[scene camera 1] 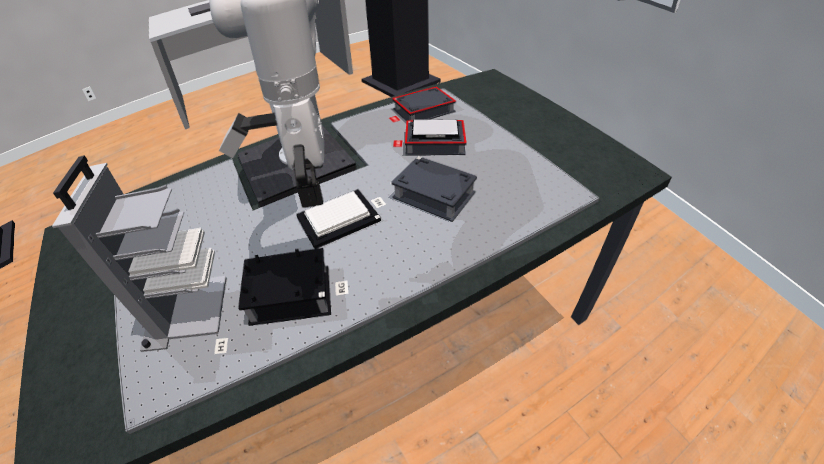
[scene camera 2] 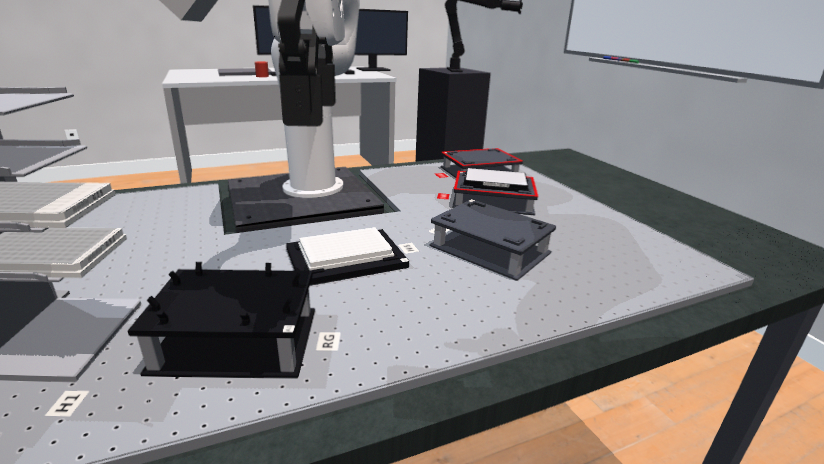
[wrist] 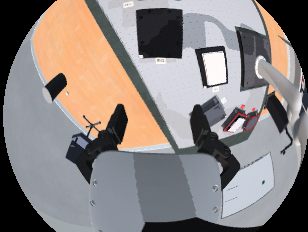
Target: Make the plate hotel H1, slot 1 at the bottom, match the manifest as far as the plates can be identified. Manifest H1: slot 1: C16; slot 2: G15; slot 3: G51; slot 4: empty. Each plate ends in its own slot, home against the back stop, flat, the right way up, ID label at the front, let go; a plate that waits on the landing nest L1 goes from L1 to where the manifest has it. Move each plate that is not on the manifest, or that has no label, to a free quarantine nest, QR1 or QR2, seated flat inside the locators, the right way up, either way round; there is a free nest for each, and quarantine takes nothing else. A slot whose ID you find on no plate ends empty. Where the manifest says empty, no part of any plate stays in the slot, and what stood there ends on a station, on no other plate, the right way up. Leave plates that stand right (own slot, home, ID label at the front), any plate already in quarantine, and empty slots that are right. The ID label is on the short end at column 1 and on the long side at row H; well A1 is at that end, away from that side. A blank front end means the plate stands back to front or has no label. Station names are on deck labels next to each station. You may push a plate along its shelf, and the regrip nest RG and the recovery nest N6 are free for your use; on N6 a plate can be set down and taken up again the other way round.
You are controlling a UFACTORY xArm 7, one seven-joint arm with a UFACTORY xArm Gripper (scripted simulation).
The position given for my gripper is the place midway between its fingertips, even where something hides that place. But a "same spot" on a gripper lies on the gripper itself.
Labels:
My gripper shows in scene camera 1, in scene camera 2 and in the wrist view [158,111]. One and the same spot on my gripper: [scene camera 2: 301,89] is [scene camera 1: 310,193].

